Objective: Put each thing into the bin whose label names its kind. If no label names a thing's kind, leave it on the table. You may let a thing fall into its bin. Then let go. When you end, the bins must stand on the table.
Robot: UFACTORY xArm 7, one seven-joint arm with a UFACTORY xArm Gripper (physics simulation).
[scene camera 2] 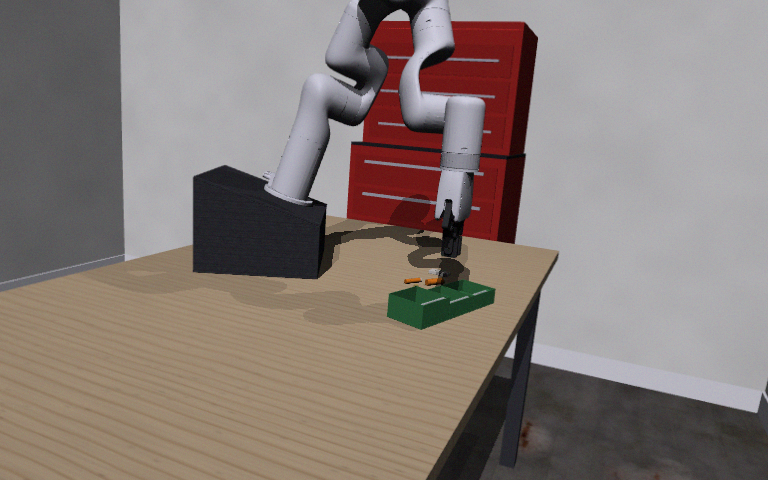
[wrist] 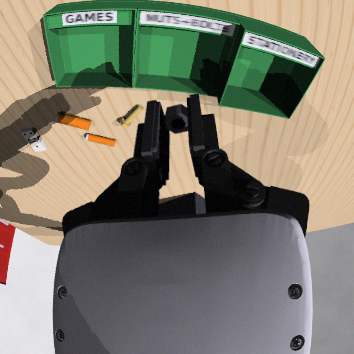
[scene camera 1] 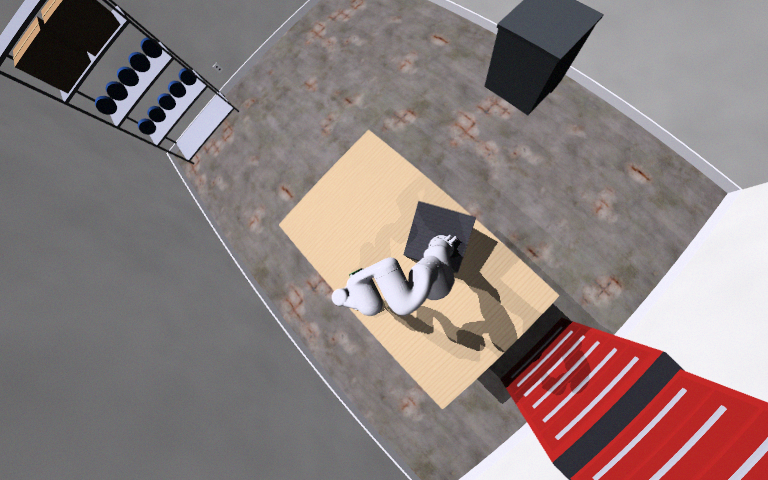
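Seen in the pictures: gripper, fingertip midpoint: point(scene camera 2: 450, 255) point(wrist: 177, 113); arm's base, origin of the base link: point(scene camera 2: 287, 196).
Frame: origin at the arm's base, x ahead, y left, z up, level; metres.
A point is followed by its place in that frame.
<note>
My gripper point(scene camera 2: 451, 254) @(x 0.478, y -0.122, z -0.046 m) point(wrist: 177, 113) @(x 0.478, y -0.122, z -0.046 m) is shut on a dark hex nut point(wrist: 177, 120) @(x 0.479, y -0.123, z -0.040 m), above the table on the near side of the bins. Three joined green bins point(scene camera 2: 436, 315) @(x 0.492, y -0.217, z -0.141 m) point(wrist: 56, 60) @(x 0.497, y -0.003, z -0.137 m) stand on the table. In the wrist view their labels read GAMES point(wrist: 89, 18) @(x 0.530, y -0.056, z -0.130 m) at left, NUTS+BOLTS point(wrist: 182, 22) @(x 0.507, y -0.132, z -0.130 m) in the middle and STATIONERY point(wrist: 282, 49) @(x 0.483, y -0.215, z -0.116 m) at right. A brass bolt point(wrist: 132, 115) @(x 0.391, y -0.054, z -0.149 m) lies left of the fingers. A larger orange battery point(wrist: 75, 121) @(x 0.401, y 0.024, z -0.147 m) point(scene camera 2: 434, 281) @(x 0.401, y 0.021, z -0.149 m) and a smaller one point(wrist: 101, 140) @(x 0.354, y 0.005, z -0.149 m) point(scene camera 2: 412, 280) @(x 0.354, y 0.002, z -0.151 m) lie further left, near a white domino-like piece point(wrist: 38, 144) @(x 0.368, y 0.119, z -0.152 m).
The black arm base block point(scene camera 1: 438, 226) @(x -0.061, y -0.083, z 0.030 m) point(scene camera 2: 257, 232) @(x 0.045, y -0.176, z -0.058 m) stands on the wooden table point(scene camera 1: 351, 192) @(x 0.139, y -0.648, z -0.159 m) point(scene camera 2: 198, 367) @(x 0.268, y -0.593, z -0.159 m). A red drawer cabinet point(scene camera 1: 611, 390) point(scene camera 2: 419, 178) stands beyond the table end. In scene camera 1 the arm hides most of the bins.
</note>
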